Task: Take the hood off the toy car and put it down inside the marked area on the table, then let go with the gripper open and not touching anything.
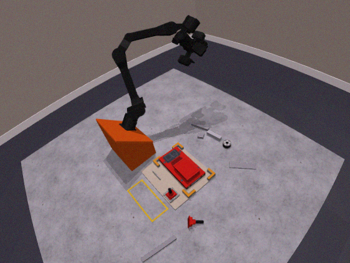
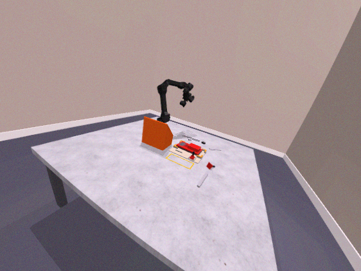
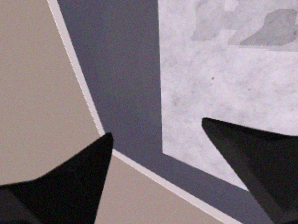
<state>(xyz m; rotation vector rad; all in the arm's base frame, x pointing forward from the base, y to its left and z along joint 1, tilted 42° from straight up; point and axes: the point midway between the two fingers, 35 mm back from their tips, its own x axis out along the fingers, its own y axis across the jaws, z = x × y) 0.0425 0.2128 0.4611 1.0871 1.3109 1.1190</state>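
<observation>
Now: gripper tip 280 mm short of the red hood, 450 mm to the left of it and 260 mm above it. From my gripper tip the other things lie so: beige base plate (250 mm ahead, 460 mm to the right, 280 mm below); then small wheel (330 mm ahead, 210 mm to the right, 290 mm below).
</observation>
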